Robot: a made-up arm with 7 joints. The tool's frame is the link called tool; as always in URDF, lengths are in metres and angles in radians. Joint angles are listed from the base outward.
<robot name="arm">
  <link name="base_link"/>
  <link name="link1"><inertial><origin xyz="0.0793 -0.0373 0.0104"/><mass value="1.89"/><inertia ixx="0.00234" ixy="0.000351" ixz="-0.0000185" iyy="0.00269" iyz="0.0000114" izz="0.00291"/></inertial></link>
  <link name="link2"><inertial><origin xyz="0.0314 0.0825 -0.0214"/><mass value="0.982"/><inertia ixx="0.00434" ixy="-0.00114" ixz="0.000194" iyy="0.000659" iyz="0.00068" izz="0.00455"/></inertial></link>
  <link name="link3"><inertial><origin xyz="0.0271 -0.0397 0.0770"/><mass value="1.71"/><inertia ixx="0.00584" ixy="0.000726" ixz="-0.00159" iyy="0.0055" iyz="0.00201" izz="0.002"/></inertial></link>
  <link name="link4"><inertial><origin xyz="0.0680 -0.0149 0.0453"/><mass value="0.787"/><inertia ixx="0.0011" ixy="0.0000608" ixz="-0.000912" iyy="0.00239" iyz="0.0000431" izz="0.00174"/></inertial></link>
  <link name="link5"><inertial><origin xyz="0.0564 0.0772 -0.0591"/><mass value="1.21"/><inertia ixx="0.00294" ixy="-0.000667" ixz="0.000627" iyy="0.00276" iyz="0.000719" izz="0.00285"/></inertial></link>
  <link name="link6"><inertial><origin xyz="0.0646 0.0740 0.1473"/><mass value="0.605"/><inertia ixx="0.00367" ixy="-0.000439" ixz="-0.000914" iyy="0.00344" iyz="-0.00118" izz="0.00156"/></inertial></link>
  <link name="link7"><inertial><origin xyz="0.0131 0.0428 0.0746"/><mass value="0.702"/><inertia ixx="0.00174" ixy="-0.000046" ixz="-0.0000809" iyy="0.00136" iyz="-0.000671" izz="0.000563"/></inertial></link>
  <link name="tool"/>
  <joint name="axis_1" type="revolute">
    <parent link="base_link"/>
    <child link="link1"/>
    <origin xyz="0 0 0.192" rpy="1.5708 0 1.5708"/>
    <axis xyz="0 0 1"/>
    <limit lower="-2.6" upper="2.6"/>
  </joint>
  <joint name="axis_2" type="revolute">
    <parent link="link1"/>
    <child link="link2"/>
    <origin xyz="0.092 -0.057 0.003" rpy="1.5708 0 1.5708"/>
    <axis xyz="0 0 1"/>
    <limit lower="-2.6" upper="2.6"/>
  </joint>
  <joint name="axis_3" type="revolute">
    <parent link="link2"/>
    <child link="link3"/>
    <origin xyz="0.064 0.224 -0.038" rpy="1.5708 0 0"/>
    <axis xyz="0 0 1"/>
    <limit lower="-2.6" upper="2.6"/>
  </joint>
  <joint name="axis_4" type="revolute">
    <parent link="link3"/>
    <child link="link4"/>
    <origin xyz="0.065 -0.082 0.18" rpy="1.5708 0 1.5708"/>
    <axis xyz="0 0 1"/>
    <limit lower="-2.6" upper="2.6"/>
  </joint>
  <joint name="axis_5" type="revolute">
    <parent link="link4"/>
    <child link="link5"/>
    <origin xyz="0.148 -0.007 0.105" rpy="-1.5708 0 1.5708"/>
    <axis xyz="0 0 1"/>
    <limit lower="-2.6" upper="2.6"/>
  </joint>
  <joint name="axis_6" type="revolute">
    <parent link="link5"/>
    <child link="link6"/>
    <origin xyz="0.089 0.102 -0.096" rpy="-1.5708 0 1.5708"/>
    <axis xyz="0 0 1"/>
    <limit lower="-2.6" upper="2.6"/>
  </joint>
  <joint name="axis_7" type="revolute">
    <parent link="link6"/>
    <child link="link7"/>
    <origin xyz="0.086 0.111 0.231" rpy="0 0 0"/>
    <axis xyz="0 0 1"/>
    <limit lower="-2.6" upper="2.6"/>
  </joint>
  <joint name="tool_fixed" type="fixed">
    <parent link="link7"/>
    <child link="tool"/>
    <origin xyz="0.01 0.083 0.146" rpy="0 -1.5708 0"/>
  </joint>
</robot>
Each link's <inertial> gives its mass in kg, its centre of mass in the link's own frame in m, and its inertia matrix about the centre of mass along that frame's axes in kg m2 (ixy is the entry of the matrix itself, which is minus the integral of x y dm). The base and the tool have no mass. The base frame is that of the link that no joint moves.
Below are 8 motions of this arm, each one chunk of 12 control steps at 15 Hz.
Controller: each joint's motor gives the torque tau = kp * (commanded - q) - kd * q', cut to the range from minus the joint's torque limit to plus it. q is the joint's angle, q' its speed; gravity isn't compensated. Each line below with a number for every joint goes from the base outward.
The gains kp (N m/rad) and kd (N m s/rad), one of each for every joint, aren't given. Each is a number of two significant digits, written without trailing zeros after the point. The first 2 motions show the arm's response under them.
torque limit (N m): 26 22 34 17 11 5.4 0.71
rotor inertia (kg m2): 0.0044 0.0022 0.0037 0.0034 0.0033 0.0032 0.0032
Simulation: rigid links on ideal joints. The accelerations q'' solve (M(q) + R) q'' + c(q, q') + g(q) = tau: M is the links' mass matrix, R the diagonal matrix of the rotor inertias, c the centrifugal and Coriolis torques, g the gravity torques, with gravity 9.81 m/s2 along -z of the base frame. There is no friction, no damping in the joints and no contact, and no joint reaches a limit. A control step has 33 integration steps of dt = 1/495 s. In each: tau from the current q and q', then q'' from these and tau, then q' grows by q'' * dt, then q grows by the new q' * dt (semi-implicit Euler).
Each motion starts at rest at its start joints. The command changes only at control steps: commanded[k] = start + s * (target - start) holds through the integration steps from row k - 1 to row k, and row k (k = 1, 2, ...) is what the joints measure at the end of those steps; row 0 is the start. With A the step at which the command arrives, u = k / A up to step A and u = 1 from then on. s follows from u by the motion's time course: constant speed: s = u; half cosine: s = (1 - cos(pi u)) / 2; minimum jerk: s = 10 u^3 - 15 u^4 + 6 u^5; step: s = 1 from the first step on.
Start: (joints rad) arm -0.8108 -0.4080 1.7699 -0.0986 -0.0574 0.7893 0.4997
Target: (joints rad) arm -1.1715 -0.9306 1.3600 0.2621 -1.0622 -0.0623 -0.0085
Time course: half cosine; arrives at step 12
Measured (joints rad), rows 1 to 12:
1: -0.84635 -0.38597 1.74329 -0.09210 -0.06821 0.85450 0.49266
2: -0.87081 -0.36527 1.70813 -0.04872 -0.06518 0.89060 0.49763
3: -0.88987 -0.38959 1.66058 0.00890 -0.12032 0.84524 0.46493
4: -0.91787 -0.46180 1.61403 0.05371 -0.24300 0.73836 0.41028
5: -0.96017 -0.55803 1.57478 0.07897 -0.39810 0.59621 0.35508
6: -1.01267 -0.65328 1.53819 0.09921 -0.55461 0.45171 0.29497
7: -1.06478 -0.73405 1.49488 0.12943 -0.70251 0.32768 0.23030
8: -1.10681 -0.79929 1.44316 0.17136 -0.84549 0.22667 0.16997
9: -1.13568 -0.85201 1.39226 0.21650 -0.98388 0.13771 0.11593
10: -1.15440 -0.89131 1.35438 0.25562 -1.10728 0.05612 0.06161
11: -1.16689 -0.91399 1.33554 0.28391 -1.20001 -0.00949 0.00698
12: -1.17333 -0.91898 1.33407 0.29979 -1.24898 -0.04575 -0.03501
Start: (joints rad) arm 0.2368 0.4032 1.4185 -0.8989 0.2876 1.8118 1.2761
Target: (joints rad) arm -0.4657 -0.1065 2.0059 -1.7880 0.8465 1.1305 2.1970
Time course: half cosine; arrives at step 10
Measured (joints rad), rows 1 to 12:
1: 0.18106 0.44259 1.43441 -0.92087 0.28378 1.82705 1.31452
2: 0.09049 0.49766 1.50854 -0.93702 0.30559 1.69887 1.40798
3: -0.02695 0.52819 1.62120 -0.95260 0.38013 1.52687 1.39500
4: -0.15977 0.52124 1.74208 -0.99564 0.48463 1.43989 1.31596
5: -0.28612 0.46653 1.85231 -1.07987 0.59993 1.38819 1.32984
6: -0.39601 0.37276 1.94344 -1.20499 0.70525 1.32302 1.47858
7: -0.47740 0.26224 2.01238 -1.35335 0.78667 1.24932 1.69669
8: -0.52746 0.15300 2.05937 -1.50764 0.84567 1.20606 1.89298
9: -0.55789 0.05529 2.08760 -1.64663 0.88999 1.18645 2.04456
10: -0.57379 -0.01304 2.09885 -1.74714 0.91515 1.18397 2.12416
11: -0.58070 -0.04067 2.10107 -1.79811 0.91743 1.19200 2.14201
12: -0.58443 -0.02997 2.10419 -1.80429 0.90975 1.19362 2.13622
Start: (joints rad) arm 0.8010 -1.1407 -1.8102 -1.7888 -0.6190 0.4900 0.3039
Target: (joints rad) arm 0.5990 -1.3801 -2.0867 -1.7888 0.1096 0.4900 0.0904
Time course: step
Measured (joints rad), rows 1 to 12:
1: 0.73763 -1.28779 -1.99077 -1.76933 -0.16662 0.63845 0.26041
2: 0.57190 -1.38807 -2.03041 -1.79273 0.15792 0.62011 0.27002
3: 0.55410 -1.34900 -2.05253 -1.81268 0.17613 0.53997 0.26357
4: 0.57619 -1.27711 -2.04593 -1.84275 0.13086 0.49627 0.16721
5: 0.57830 -1.23656 -2.03425 -1.87558 0.14718 0.52638 0.12080
6: 0.57191 -1.21991 -2.02088 -1.90129 0.19109 0.57619 0.18460
7: 0.57324 -1.21110 -2.00567 -1.91365 0.22013 0.61553 0.27833
8: 0.58034 -1.21102 -1.99389 -1.91376 0.22901 0.63854 0.32603
9: 0.58650 -1.22196 -1.99123 -1.90490 0.22508 0.64180 0.32317
10: 0.58939 -1.24058 -1.99741 -1.89034 0.21160 0.62640 0.29507
11: 0.58982 -1.26114 -2.00790 -1.87354 0.19136 0.60090 0.26047
12: 0.58930 -1.27882 -2.01766 -1.85768 0.17008 0.57655 0.22905

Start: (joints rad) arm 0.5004 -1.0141 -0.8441 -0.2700 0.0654 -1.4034 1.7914
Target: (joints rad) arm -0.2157 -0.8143 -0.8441 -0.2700 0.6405 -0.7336 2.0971
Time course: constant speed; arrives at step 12
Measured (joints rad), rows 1 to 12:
1: 0.44960 -1.00887 -0.87237 -0.25733 0.07570 -1.46937 1.85632
2: 0.38153 -0.99668 -0.86979 -0.24327 0.07628 -1.44218 1.92703
3: 0.30266 -0.97849 -0.86106 -0.22760 0.09552 -1.32416 1.92815
4: 0.22660 -0.96152 -0.85498 -0.21231 0.12176 -1.23723 1.90080
5: 0.15857 -0.94673 -0.85118 -0.20200 0.14977 -1.19402 1.90270
6: 0.09514 -0.92881 -0.84924 -0.19781 0.18589 -1.14760 1.94084
7: 0.03292 -0.90690 -0.84762 -0.19854 0.23386 -1.08642 1.98892
8: -0.02879 -0.88329 -0.84567 -0.20273 0.28828 -1.02559 2.02990
9: -0.09024 -0.85907 -0.84385 -0.20859 0.34163 -0.96990 2.06411
10: -0.15242 -0.83462 -0.84192 -0.21421 0.39070 -0.91438 2.09529
11: -0.21607 -0.81087 -0.83914 -0.21816 0.43595 -0.85668 2.12327
12: -0.28096 -0.78878 -0.83541 -0.21980 0.47875 -0.79733 2.14715

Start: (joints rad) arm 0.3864 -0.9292 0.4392 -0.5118 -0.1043 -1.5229 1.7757
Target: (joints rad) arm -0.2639 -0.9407 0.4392 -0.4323 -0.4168 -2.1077 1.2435
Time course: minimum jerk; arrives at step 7
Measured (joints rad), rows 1 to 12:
1: 0.35287 -0.92420 0.44180 -0.50383 -0.13780 -1.56890 1.72669
2: 0.26616 -0.91660 0.44618 -0.47828 -0.21148 -1.62880 1.60334
3: 0.11412 -0.90972 0.44681 -0.44129 -0.30561 -1.70168 1.46378
4: -0.08204 -0.91183 0.45665 -0.39204 -0.42006 -1.80139 1.36187
5: -0.26569 -0.92959 0.47266 -0.33720 -0.53579 -1.89427 1.28170
6: -0.37821 -0.95640 0.48321 -0.29418 -0.61148 -1.94446 1.20324
7: -0.40307 -0.97312 0.48133 -0.28002 -0.62536 -1.95639 1.16566
8: -0.38229 -0.96599 0.46860 -0.29755 -0.59814 -1.96647 1.19822
9: -0.35967 -0.94749 0.46097 -0.32582 -0.56052 -1.98514 1.24471
10: -0.35254 -0.93750 0.46377 -0.34478 -0.53323 -2.00035 1.24788
11: -0.35704 -0.94010 0.46884 -0.34818 -0.52658 -2.00623 1.22538
12: -0.36338 -0.94735 0.46980 -0.34140 -0.53733 -2.00211 1.21432

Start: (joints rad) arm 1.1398 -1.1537 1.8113 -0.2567 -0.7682 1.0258 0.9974
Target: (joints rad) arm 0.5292 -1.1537 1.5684 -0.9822 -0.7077 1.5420 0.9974
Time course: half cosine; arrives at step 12
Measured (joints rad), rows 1 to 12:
1: 1.12290 -1.15447 1.84729 -0.24559 -0.76692 0.97344 1.00534
2: 1.07882 -1.13355 1.88847 -0.23705 -0.79066 0.88631 0.97722
3: 1.02158 -1.10113 1.88463 -0.23527 -0.82593 0.85637 0.89877
4: 0.95323 -1.07470 1.84224 -0.25599 -0.84886 0.89513 0.82557
5: 0.87535 -1.06359 1.79485 -0.31239 -0.84681 0.97502 0.80396
6: 0.79181 -1.06946 1.76312 -0.40364 -0.82429 1.07089 0.83724
7: 0.71130 -1.08540 1.73685 -0.51484 -0.79350 1.17608 0.90449
8: 0.63916 -1.10233 1.69507 -0.62676 -0.76534 1.29542 0.98019
9: 0.57301 -1.12069 1.64711 -0.72628 -0.74755 1.41651 1.04612
10: 0.51624 -1.14301 1.61475 -0.80558 -0.74078 1.51349 1.10424
11: 0.47642 -1.16142 1.59594 -0.85990 -0.73987 1.57828 1.15132
12: 0.45815 -1.17082 1.58754 -0.88689 -0.74229 1.60773 1.17517

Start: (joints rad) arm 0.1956 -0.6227 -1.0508 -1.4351 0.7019 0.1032 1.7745
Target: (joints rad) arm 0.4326 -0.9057 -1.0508 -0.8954 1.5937 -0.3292 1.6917
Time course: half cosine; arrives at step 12
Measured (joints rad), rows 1 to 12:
1: 0.18986 -0.58944 -1.06759 -1.44879 0.72874 0.09374 1.80344
2: 0.20979 -0.52641 -1.09824 -1.48157 0.78000 0.02256 1.81892
3: 0.25298 -0.47088 -1.13362 -1.52582 0.84556 -0.09154 1.81229
4: 0.30063 -0.43566 -1.16472 -1.55617 0.92375 -0.20635 1.80827
5: 0.34489 -0.43377 -1.18537 -1.55210 1.00884 -0.29921 1.79858
6: 0.38306 -0.47044 -1.19225 -1.50502 1.09810 -0.35856 1.76097
7: 0.41188 -0.53769 -1.18455 -1.41946 1.19356 -0.38430 1.68922
8: 0.43036 -0.62142 -1.16246 -1.31144 1.29951 -0.38963 1.61481
9: 0.44324 -0.71002 -1.13160 -1.19945 1.41561 -0.38496 1.59060
10: 0.45602 -0.79603 -1.10147 -1.09626 1.52910 -0.37489 1.63914
11: 0.47028 -0.87326 -1.07866 -1.00998 1.62264 -0.36534 1.73253
12: 0.48475 -0.93381 -1.06569 -0.94784 1.68445 -0.35827 1.82480

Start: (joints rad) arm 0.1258 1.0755 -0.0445 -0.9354 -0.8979 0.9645 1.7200
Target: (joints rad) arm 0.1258 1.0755 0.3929 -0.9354 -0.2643 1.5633 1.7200
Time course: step
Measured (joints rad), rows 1 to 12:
1: 0.14175 1.15549 0.30628 -0.92190 -0.66494 1.41659 1.83552
2: 0.06029 1.27793 0.50832 -0.94593 -0.24652 1.59813 1.80785
3: 0.00049 1.31795 0.43200 -1.00246 -0.10970 1.38779 1.46149
4: -0.02065 1.31268 0.37780 -1.04209 -0.19615 1.36706 1.35991
5: -0.00579 1.29036 0.36817 -1.04704 -0.25853 1.44386 1.63378
6: 0.02586 1.25522 0.38086 -1.02416 -0.26708 1.48740 1.86031
7: 0.05584 1.23027 0.39434 -0.99048 -0.25813 1.47708 1.83591
8: 0.07035 1.22741 0.40489 -0.96458 -0.24665 1.46147 1.70627
9: 0.06738 1.23957 0.40802 -0.95682 -0.23952 1.44790 1.63137
10: 0.05398 1.25660 0.40401 -0.96519 -0.24167 1.43874 1.64150
11: 0.03922 1.26998 0.39712 -0.98066 -0.24877 1.43812 1.69366
12: 0.02999 1.27442 0.39180 -0.99411 -0.25329 1.44316 1.73808

